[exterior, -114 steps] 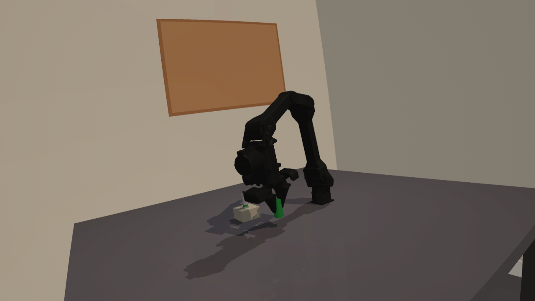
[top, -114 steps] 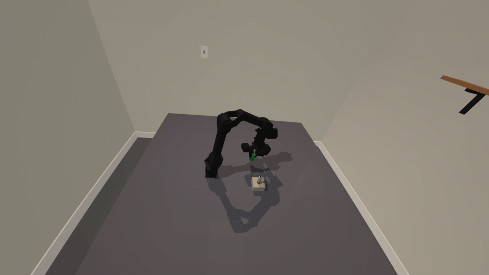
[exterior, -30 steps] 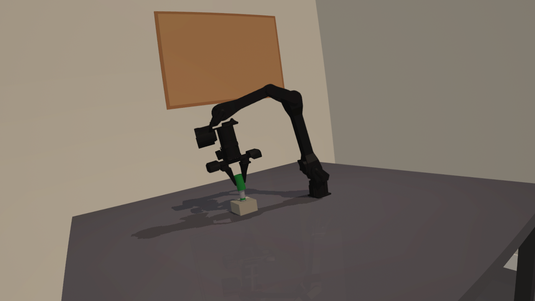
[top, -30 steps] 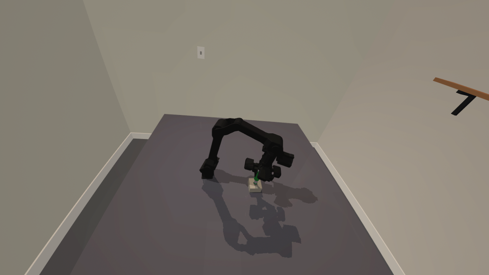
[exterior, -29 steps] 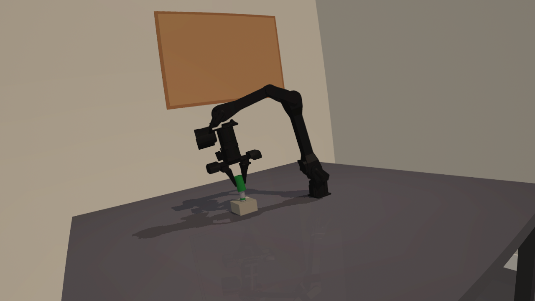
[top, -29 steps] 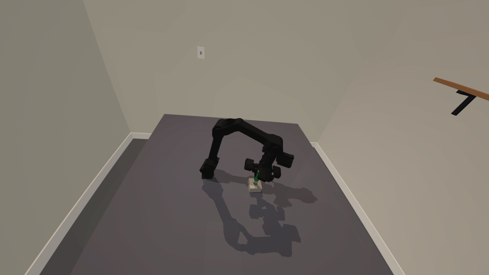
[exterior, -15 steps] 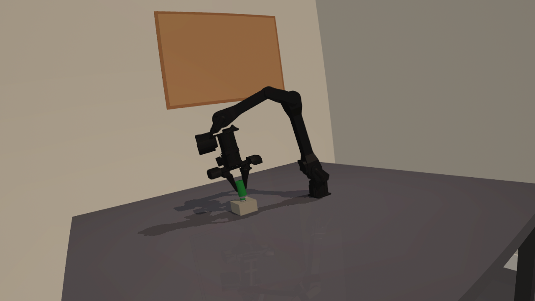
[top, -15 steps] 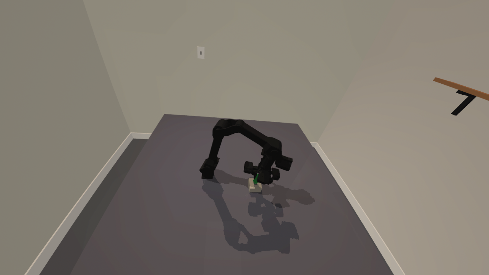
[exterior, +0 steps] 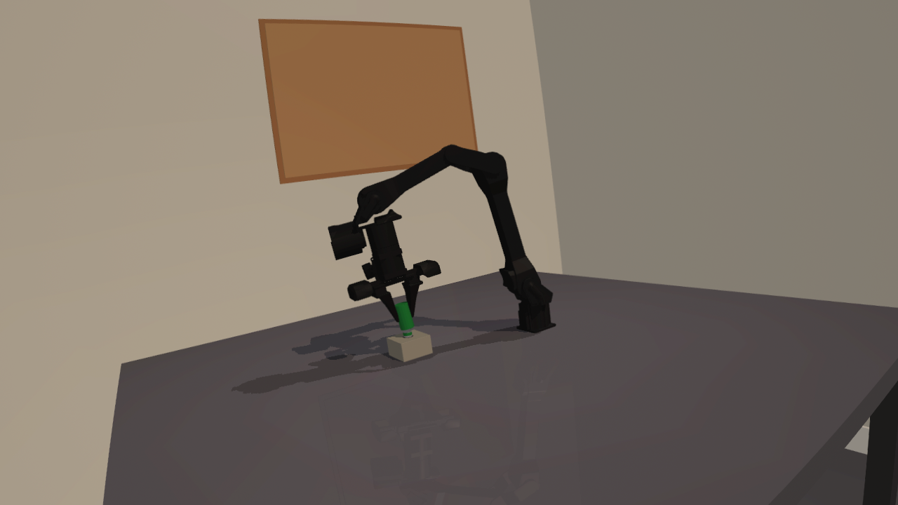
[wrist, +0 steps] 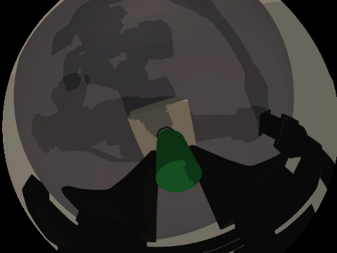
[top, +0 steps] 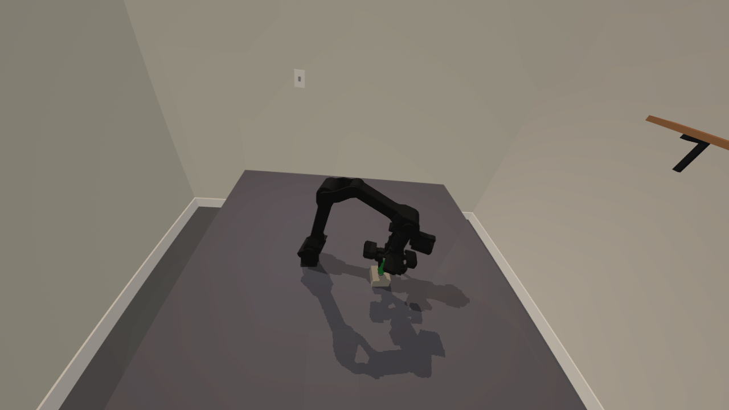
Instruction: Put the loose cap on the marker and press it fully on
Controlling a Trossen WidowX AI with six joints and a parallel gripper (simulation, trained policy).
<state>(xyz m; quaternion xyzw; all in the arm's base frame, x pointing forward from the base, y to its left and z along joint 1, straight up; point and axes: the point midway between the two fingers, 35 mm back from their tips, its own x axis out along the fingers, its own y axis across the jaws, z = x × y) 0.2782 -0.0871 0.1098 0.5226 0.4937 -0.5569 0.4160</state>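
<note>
Right now my gripper tip is 1 cm below the green cap. From my gripper tip the other things lie so: beige holder block: 6 cm below.
</note>
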